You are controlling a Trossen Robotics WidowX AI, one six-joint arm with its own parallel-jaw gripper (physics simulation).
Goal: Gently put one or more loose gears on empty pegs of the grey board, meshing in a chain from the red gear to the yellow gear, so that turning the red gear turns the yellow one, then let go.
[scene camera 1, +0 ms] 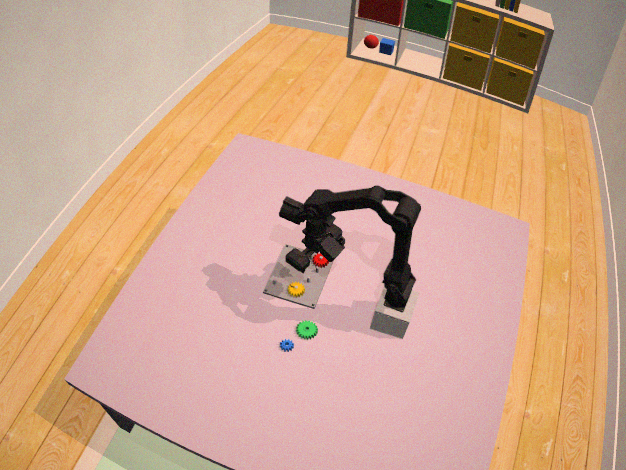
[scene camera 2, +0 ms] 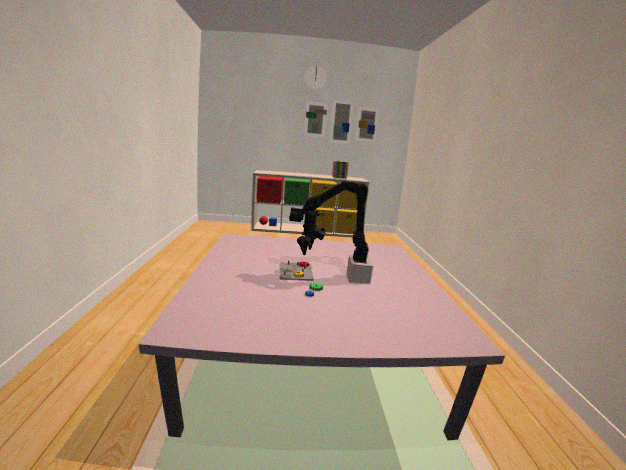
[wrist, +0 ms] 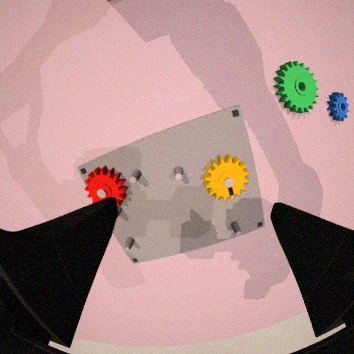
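Seen in the pictures: gripper, fingertip midpoint: (scene camera 1: 312,263) (scene camera 2: 307,252) (wrist: 198,208); arm's base, origin of the base link: (scene camera 1: 396,300) (scene camera 2: 359,260).
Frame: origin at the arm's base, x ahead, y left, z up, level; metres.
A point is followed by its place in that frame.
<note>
The grey board (scene camera 1: 298,298) @[x 0.290, y 0.049, z -0.098 m] (scene camera 2: 287,277) @[x 0.364, y 0.062, z -0.098 m] (wrist: 160,145) @[x 0.255, y -0.037, z -0.098 m] lies on the table. The red gear (scene camera 1: 320,260) @[x 0.282, y -0.107, z -0.081 m] (scene camera 2: 303,264) @[x 0.288, y -0.098, z -0.085 m] (wrist: 103,184) @[x 0.276, y -0.111, z -0.081 m] sits at one end of it, partly hidden by a finger in the wrist view. The yellow gear (scene camera 1: 296,289) @[x 0.305, y 0.032, z -0.080 m] (scene camera 2: 299,274) @[x 0.305, y 0.049, z -0.082 m] (wrist: 225,175) @[x 0.301, y 0.024, z -0.081 m] sits near the other end. Several bare pegs stand on the board, two of them between these gears. A larger green gear (scene camera 1: 306,329) @[x 0.223, y 0.141, z -0.103 m] (scene camera 2: 316,286) @[x 0.221, y 0.165, z -0.086 m] (wrist: 295,87) @[x 0.221, y 0.135, z -0.090 m] and a small blue gear (scene camera 1: 286,345) @[x 0.250, y 0.227, z -0.088 m] (scene camera 2: 309,293) @[x 0.254, y 0.233, z -0.091 m] (wrist: 338,106) @[x 0.251, y 0.211, z -0.089 m] lie loose beside the board. My gripper (scene camera 1: 314,254) @[x 0.274, y -0.011, z 0.019 m] (scene camera 2: 303,252) @[x 0.274, y -0.011, z 0.019 m] (wrist: 198,208) @[x 0.274, y -0.011, z 0.019 m] is open and empty above the board.
The arm's grey base block (scene camera 1: 389,323) @[x -0.005, y 0.057, z -0.044 m] (scene camera 2: 359,271) @[x 0.005, y 0.057, z -0.039 m] stands on the pink table (scene camera 1: 404,394) @[x -0.131, y 0.239, z -0.106 m] (scene camera 2: 323,323) @[x 0.198, y 0.452, z -0.106 m] to the right of the board. A shelf unit (scene camera 1: 541,60) (scene camera 2: 253,202) stands on the floor beyond the table's far edge.
</note>
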